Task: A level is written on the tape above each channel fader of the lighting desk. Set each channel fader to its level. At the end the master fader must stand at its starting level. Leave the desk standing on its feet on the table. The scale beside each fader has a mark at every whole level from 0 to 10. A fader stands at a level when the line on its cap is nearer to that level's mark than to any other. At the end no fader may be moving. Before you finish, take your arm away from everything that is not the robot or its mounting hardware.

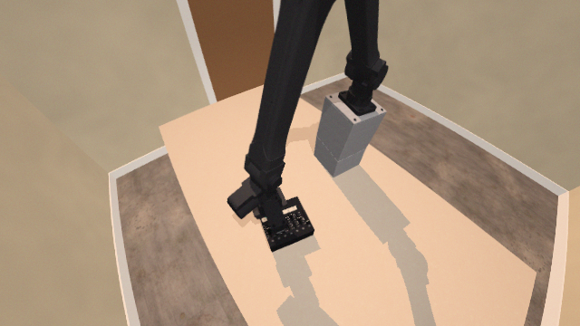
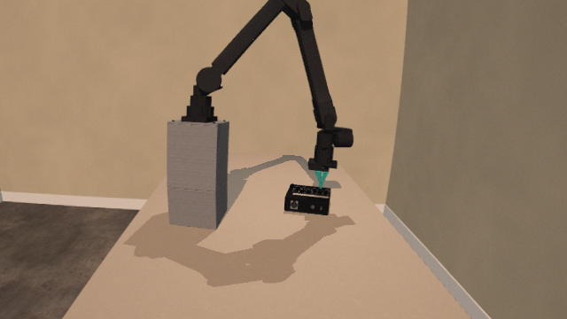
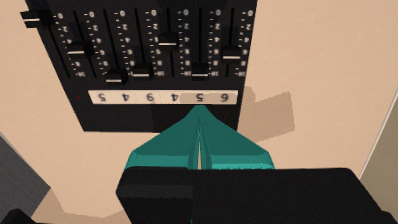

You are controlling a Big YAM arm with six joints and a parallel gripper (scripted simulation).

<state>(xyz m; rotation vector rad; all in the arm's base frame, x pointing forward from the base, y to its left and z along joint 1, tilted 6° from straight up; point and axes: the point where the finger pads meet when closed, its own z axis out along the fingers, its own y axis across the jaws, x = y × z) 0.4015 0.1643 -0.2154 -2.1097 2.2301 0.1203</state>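
Right now the channel 2 fader cap is 30 mm below my hand and 20 mm to the left of it. Also, from my hand: channel 4 fader cap: 40 mm behind, 30 mm below, 20 mm to the left; channel 3 fader cap: 40 mm to the left, 30 mm below, 20 mm behind; channel 1 fader cap: 30 mm to the left, 30 mm below, 20 mm ahead.
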